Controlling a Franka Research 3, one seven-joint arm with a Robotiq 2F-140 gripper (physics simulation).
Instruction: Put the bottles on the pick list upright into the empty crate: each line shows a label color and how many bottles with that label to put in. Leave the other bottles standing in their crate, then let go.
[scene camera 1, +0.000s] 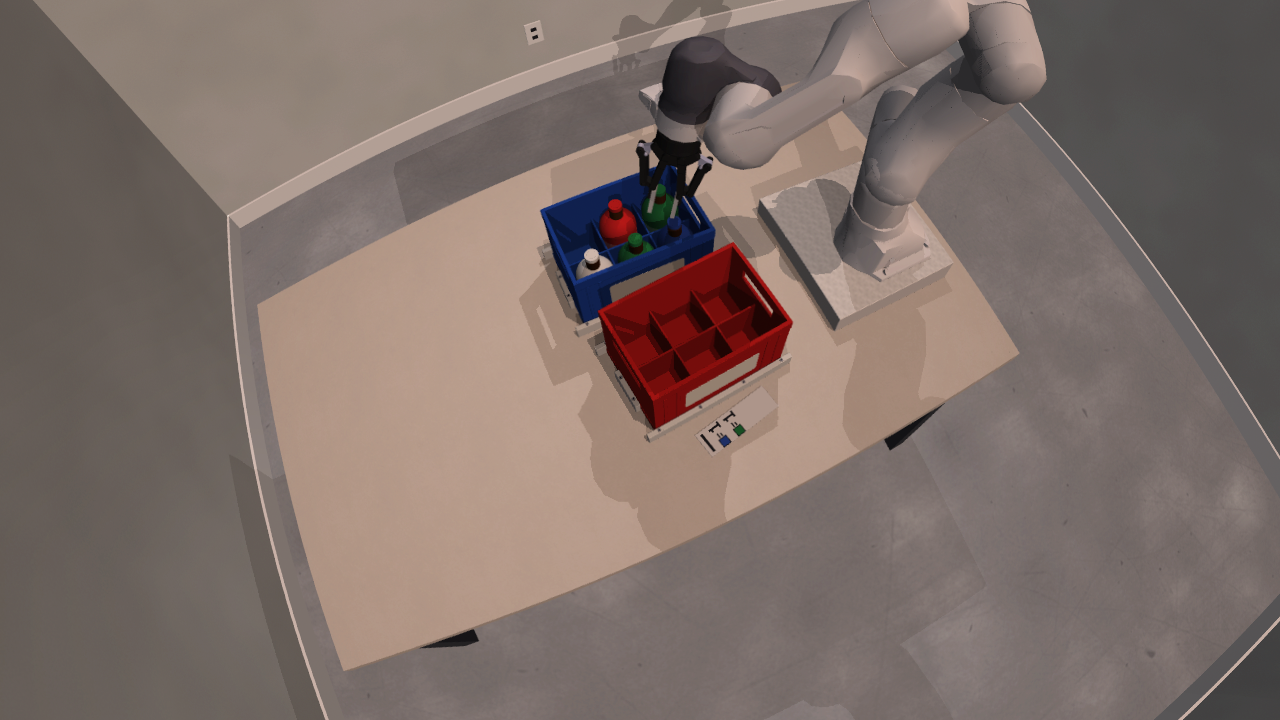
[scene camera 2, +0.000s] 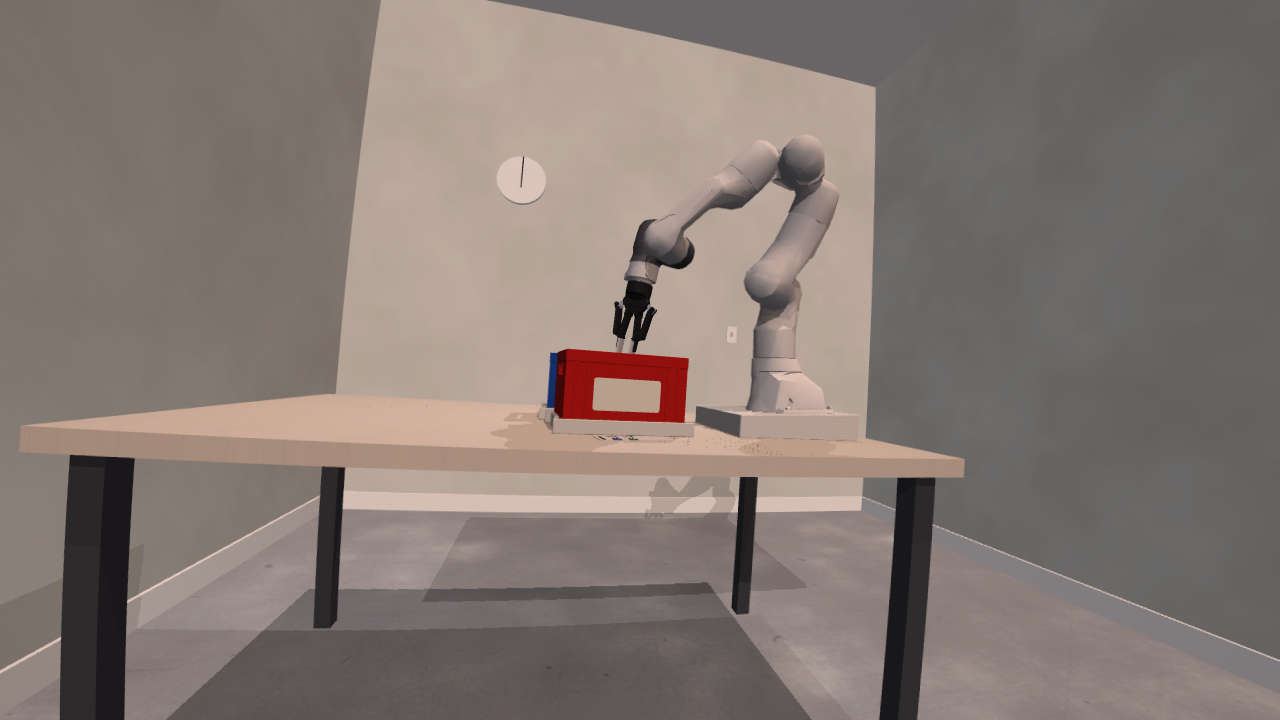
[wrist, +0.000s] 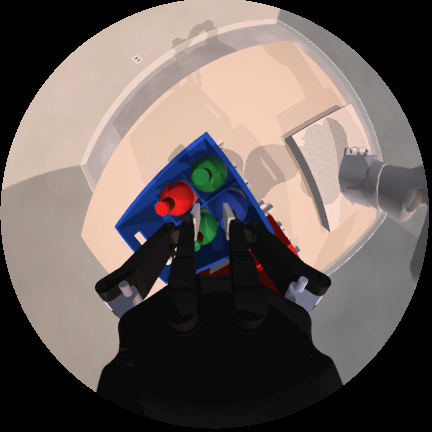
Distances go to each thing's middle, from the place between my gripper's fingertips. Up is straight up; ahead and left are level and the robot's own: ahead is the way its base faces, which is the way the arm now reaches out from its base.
I see the blue bottle (wrist: 234, 196) 20 mm behind my hand, 30 mm to the left of it and 80 mm below it. The rest, counted from my hand: red bottle (scene camera 1: 616, 224): 80 mm ahead, 40 mm to the right, 80 mm below; pick list (scene camera 1: 739, 419): 40 mm behind, 380 mm to the left, 170 mm below.
